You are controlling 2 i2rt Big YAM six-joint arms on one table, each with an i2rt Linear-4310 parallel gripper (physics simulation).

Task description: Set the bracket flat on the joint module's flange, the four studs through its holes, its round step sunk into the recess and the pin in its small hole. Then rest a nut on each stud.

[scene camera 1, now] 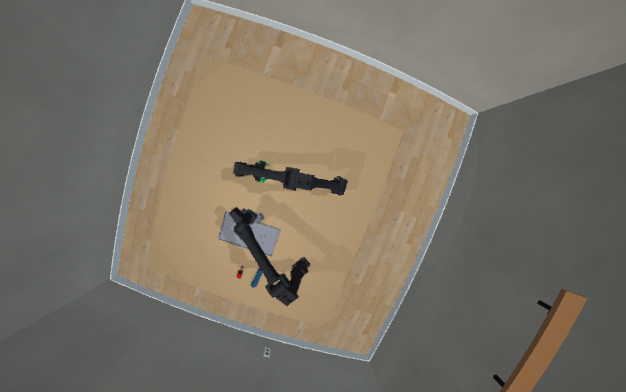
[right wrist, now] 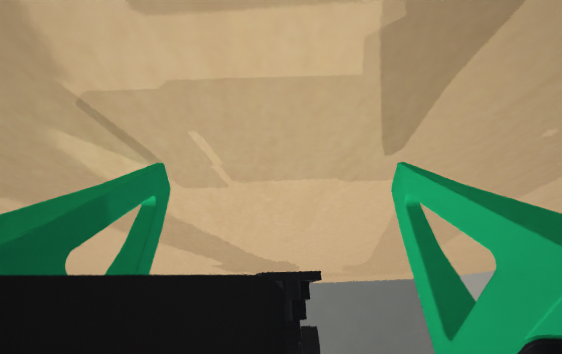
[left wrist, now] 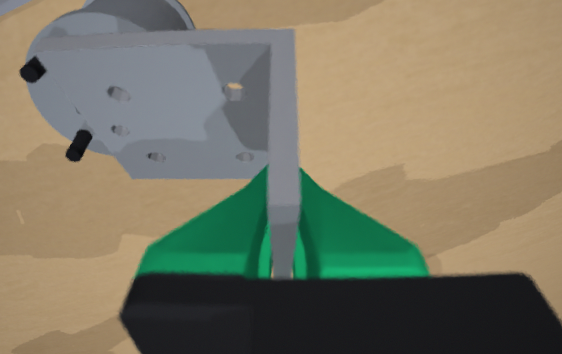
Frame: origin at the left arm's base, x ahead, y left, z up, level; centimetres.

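Seen in the pictures: left gripper, fingertip midpoint: (scene camera 1: 251, 211); right gripper, fingertip midpoint: (right wrist: 280, 175); left arm's base, origin of the base link: (scene camera 1: 301, 265); right arm's base, origin of the base link: (scene camera 1: 339, 185) (right wrist: 285, 274).
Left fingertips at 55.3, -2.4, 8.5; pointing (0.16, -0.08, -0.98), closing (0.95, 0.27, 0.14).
Note:
Pixels of each thing's top centre, then the offset from my left fingertips to it, as dx, dy, dz. "*": a spot on its surface instead.
- joint module, middle of its top: (left wrist: 98, 113) -7.2, +1.0, -1.1
- small red object, middle of its top: (scene camera 1: 239, 272) -29.0, +41.1, -5.1
- blue object, surface spot: (scene camera 1: 256, 278) * -40.3, +34.3, -4.7
My left gripper (left wrist: 282, 177) is shut on the upright wall of the grey bracket (left wrist: 209, 105), whose flat plate with several holes hangs out to the left in the left wrist view. A round grey part of the joint module (left wrist: 150, 15) shows behind the bracket's top left corner. In the scene view my left gripper (scene camera 1: 247, 217) is over the upper left part of the grey tray (scene camera 1: 249, 234), next to the joint module (scene camera 1: 259, 218). My right gripper (scene camera 1: 262, 171) is open and empty above bare table, as the right wrist view (right wrist: 279, 218) shows.
A small red object (scene camera 1: 240, 272) and a blue object (scene camera 1: 256, 278) lie on the table below the tray, beside the left arm. The right arm stretches across the middle of the table.

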